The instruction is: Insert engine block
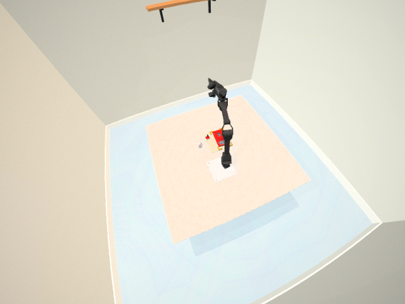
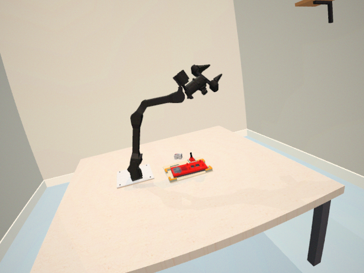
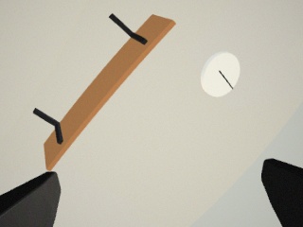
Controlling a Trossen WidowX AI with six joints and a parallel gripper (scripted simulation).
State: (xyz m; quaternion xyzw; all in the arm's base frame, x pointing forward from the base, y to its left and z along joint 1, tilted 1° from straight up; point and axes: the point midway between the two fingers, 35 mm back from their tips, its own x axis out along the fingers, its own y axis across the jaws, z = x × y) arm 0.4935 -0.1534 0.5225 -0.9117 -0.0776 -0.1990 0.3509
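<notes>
Right now my gripper tip is 530 mm above the engine block, 260 mm to the right of it and 210 mm past it. From my gripper tip the other things lie so: plate 530 mm below, 230 mm behind, 60 mm to the left.
</notes>
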